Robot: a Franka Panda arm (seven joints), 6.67 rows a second.
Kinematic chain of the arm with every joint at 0, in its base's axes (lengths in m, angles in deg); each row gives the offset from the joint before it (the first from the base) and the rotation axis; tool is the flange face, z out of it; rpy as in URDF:
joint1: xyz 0 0 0.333 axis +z
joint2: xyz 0 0 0 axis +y
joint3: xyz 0 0 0.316 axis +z
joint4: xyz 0.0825 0 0 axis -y
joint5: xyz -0.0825 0 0.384 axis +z
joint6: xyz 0 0 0 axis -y
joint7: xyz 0.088 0 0 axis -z
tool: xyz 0 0 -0.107 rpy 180 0 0
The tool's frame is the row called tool.
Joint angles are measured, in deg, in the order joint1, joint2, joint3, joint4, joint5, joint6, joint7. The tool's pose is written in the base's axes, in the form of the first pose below.
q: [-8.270, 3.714, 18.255, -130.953, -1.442, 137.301, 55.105]
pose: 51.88, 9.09, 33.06, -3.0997, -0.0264, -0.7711
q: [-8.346, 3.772, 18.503, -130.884, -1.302, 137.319, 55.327]
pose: 51.90, 9.25, 33.07, -3.0978, -0.0246, -0.7738
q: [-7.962, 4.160, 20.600, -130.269, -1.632, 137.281, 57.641]
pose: 51.77, 11.54, 33.23, -3.0926, -0.0250, -0.7672
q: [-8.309, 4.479, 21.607, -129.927, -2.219, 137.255, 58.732]
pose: 51.81, 12.16, 33.22, -3.0936, -0.0280, -0.7678
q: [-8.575, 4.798, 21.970, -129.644, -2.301, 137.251, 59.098]
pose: 51.94, 12.27, 33.17, -3.0927, -0.0264, -0.7717
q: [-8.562, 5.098, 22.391, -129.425, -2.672, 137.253, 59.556]
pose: 51.97, 12.68, 33.09, -3.0941, -0.0275, -0.7677
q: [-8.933, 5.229, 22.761, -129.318, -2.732, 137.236, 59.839]
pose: 52.02, 12.69, 33.06, -3.0938, -0.0265, -0.7720
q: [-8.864, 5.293, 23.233, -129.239, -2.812, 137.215, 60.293]
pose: 51.94, 13.19, 33.08, -3.0933, -0.0262, -0.7696
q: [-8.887, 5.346, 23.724, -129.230, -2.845, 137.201, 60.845]
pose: 51.83, 13.61, 33.05, -3.0932, -0.0249, -0.7707
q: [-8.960, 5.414, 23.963, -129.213, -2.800, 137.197, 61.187]
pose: 51.80, 13.76, 33.02, -3.0930, -0.0230, -0.7743
